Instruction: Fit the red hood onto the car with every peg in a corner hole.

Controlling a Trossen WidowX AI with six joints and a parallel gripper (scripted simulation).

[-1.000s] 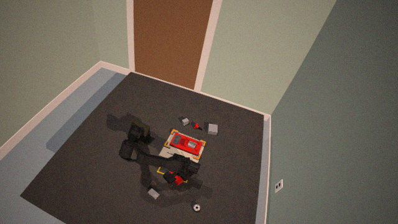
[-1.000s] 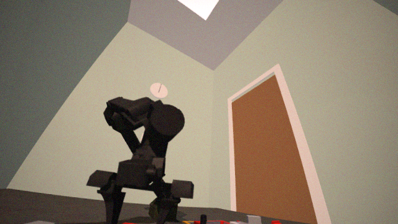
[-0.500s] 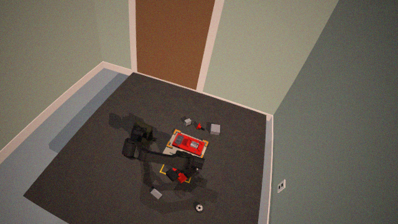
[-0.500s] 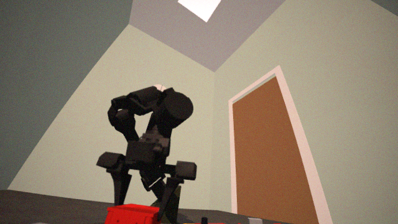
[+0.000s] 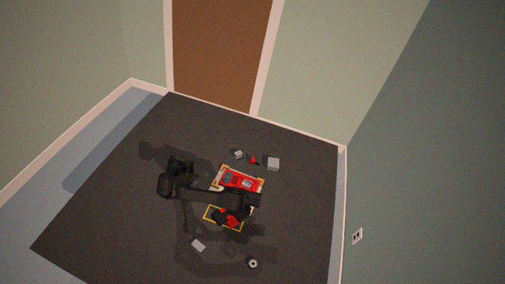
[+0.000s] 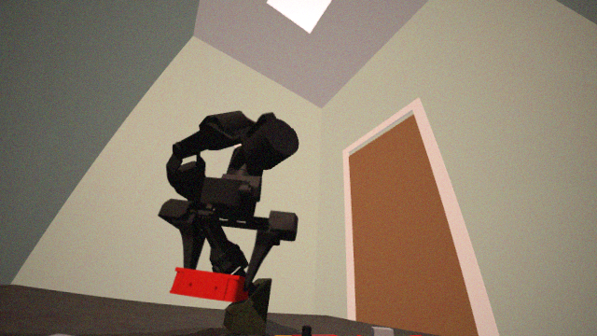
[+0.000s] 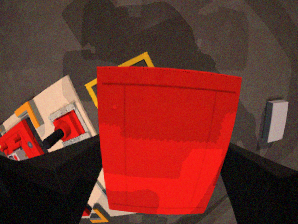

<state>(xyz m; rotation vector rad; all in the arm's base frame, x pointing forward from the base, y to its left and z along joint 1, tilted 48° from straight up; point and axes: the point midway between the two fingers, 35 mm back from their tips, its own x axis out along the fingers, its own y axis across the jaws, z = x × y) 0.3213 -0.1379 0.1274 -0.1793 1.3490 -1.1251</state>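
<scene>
My gripper tip is 22 cm to the right of the cream jig plate, 8 cm above it and 1 cm past it. From my gripper tip the other things lie so: small wheel: 16 cm to the right, 15 cm ahead, 9 cm below; then red hood: 1 cm above.
</scene>
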